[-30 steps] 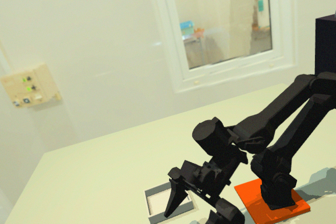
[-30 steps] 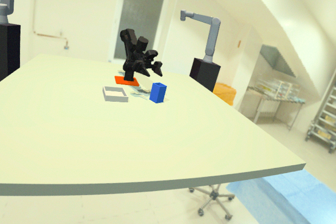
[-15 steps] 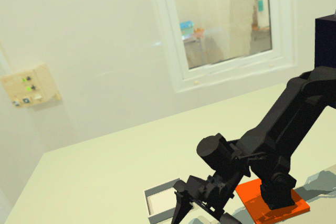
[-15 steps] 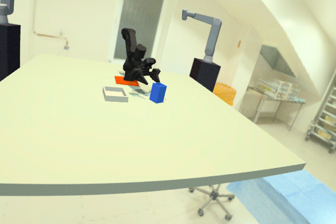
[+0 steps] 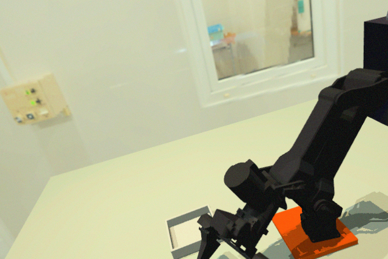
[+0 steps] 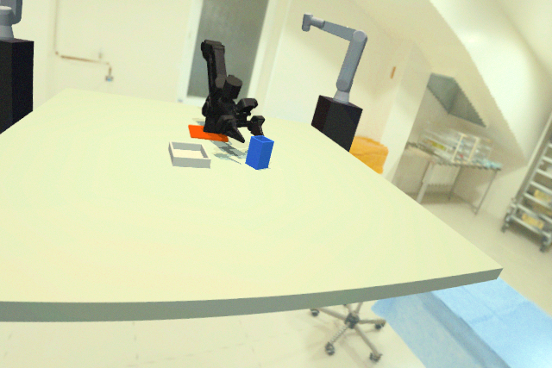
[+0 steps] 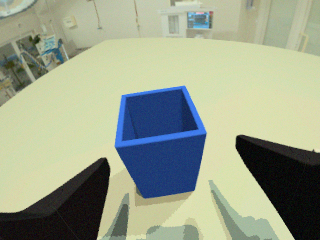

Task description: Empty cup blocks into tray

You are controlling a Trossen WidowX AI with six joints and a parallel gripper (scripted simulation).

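Now: the red block 2 cm ahead of my gripper tip, 2 cm to the left of it and 4 cm below it. Also, from my gripper tip: blue square cup (2 cm ahead, 2 cm to the left, 5 cm below).
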